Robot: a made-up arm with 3 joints. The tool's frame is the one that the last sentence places. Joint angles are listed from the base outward.
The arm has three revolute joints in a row. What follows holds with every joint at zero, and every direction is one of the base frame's.
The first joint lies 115 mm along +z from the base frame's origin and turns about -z.
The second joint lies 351 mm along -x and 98 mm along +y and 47 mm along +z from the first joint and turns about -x.
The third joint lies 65 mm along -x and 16 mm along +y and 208 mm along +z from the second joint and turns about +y.
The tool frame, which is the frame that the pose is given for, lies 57 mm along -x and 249 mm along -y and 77 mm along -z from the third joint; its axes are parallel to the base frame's.
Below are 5 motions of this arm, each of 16 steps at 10 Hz.
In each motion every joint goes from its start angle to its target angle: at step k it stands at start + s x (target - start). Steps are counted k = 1, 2, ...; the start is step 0. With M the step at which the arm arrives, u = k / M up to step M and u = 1 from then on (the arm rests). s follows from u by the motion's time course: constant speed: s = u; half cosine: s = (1 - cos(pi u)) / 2; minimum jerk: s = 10 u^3 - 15 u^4 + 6 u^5.
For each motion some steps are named. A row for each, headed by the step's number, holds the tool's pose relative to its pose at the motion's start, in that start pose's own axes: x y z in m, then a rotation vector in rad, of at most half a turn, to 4 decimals.
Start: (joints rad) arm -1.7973 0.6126 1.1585
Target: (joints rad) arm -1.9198 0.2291 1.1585
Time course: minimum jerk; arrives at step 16
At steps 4, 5, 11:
4: 0.0119 -0.0142 -0.0055 0.0063 -0.0071 0.0406
5: 0.0210 -0.0245 -0.0095 0.0107 -0.0121 0.0706
11: 0.1064 -0.1011 -0.0375 0.0429 -0.0444 0.3242

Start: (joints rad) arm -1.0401 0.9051 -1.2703
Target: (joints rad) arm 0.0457 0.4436 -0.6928
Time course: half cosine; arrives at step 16
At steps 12, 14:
12: 0.1693 0.1856 -0.0289 -0.4299 1.0718 -0.7047
14: 0.1947 0.2111 -0.0461 -0.4844 1.1787 -0.8185

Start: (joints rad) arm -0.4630 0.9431 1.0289
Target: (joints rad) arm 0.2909 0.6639 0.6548
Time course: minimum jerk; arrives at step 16
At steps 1, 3, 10, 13, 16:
1: -0.0003 0.0004 0.0004 0.0012 0.0005 0.0000
3: -0.0062 0.0081 0.0096 0.0257 0.0114 0.0002
10: -0.0591 0.1173 0.1569 0.4052 0.1410 -0.0743
13: -0.0629 0.1518 0.2114 0.5346 0.1743 -0.1343
16: -0.0627 0.1590 0.2234 0.5622 0.1810 -0.1497

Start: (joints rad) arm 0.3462 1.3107 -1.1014
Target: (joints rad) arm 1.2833 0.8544 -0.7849
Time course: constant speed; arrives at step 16
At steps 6, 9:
6: 0.0899 0.0156 -0.0106 -0.0176 0.4493 -0.2072
9: 0.1329 0.0256 -0.0213 -0.0373 0.6656 -0.3214

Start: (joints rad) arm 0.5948 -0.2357 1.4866
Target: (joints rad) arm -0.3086 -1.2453 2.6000
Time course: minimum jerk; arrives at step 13
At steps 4, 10, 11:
4: 0.0173 -0.1151 0.0509 -0.1512 0.2420 0.1733
10: 0.2449 -0.3615 0.3982 -1.0456 1.4562 0.5700
11: 0.2683 -0.3616 0.4204 -1.1250 1.5526 0.5768

